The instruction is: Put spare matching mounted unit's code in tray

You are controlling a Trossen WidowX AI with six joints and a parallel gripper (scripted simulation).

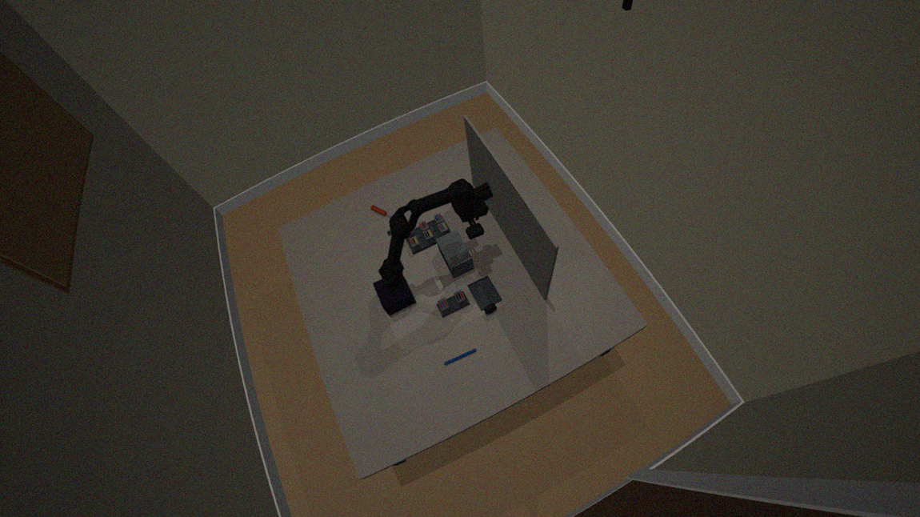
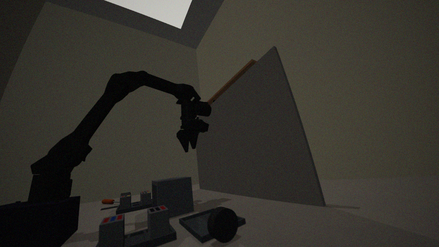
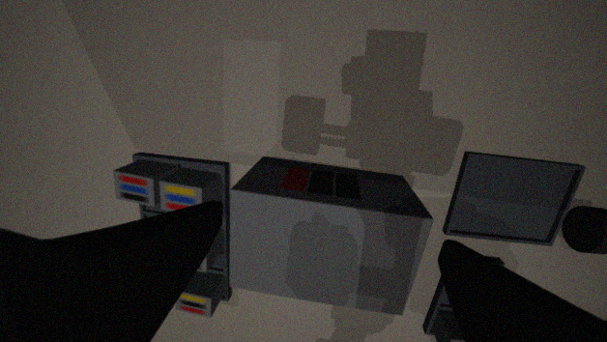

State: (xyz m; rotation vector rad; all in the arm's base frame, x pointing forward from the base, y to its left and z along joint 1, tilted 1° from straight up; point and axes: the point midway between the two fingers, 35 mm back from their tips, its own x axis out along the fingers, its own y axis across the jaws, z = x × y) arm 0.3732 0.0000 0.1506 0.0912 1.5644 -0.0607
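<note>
Right now my gripper tip is 200 mm past the rack, 190 mm above it and 180 mm to the left of it. The rest, counted from my gripper tip: tall grey panel (170 mm ahead, 30 mm above, 20 mm to the right); grey tray (200 mm to the right, 190 mm below, 60 mm behind); grey mounted unit (140 mm below, 80 mm behind, 10 mm to the left).
</note>
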